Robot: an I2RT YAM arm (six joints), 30 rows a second.
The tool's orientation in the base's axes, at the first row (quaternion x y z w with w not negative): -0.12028, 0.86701, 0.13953, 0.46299
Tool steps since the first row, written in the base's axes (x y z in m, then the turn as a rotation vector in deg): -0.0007, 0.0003, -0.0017, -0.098, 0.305, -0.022; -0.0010, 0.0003, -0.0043, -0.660, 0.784, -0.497; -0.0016, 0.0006, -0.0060, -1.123, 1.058, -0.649; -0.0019, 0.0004, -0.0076, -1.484, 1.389, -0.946; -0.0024, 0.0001, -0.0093, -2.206, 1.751, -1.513; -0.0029, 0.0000, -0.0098, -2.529, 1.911, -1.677; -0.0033, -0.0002, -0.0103, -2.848, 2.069, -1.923; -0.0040, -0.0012, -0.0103, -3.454, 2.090, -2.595; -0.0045, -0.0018, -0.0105, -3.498, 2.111, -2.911; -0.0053, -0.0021, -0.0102, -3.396, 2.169, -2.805
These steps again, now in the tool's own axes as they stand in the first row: 0.0018, 0.0003, 0.0005, 0.047, 0.315, 0.044; 0.0041, 0.0001, 0.0016, 0.711, 0.889, 0.034; 0.0058, 0.0003, 0.0022, 1.068, 1.281, -0.145; 0.0074, 0.0000, 0.0027, 1.486, 1.672, -0.147; 0.0091, -0.0003, 0.0031, 2.323, 2.180, -0.273; 0.0098, -0.0003, 0.0030, 2.623, 2.417, -0.378; 0.0104, -0.0004, 0.0029, 2.989, 2.639, -0.436; 0.0109, -0.0011, 0.0020, 3.878, 2.776, -0.537; 0.0114, -0.0015, 0.0015, 4.164, 2.769, -0.395; 0.0116, -0.0015, 0.0006, 4.016, 2.803, -0.353
